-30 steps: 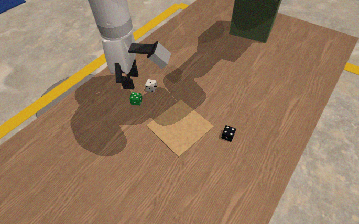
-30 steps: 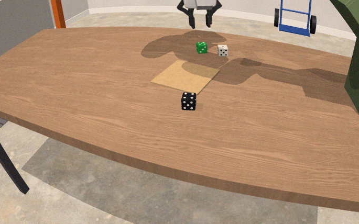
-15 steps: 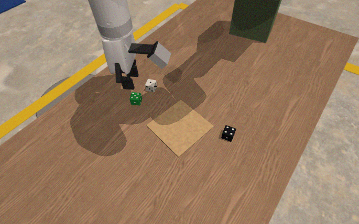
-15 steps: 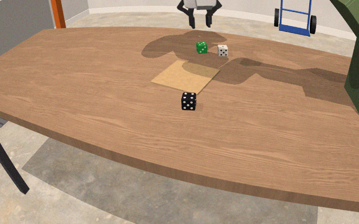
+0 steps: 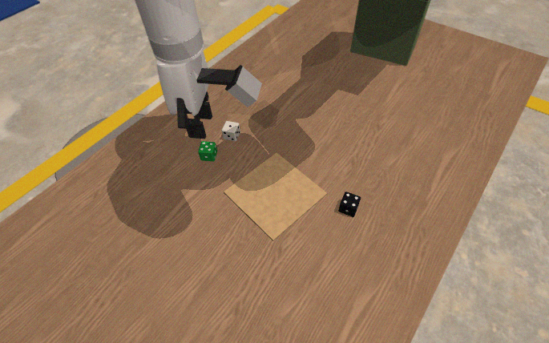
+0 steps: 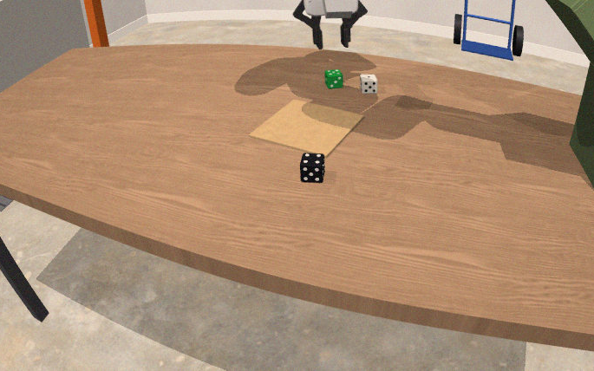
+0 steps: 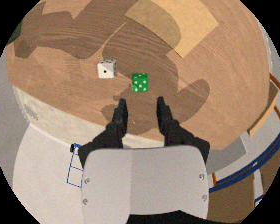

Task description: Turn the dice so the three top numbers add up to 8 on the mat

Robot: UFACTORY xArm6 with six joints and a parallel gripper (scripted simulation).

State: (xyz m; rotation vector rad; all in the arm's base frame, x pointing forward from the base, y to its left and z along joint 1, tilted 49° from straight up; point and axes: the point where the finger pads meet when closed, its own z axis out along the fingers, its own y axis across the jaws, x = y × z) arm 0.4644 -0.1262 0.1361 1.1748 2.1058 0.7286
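Now: hand 9 cm above the green die. The rest, counted from my hand: tan mat (3 cm behind, 16 cm to the left, 10 cm below); white die (7 cm behind, 1 cm to the right, 9 cm below); black die (10 cm behind, 29 cm to the left, 9 cm below).
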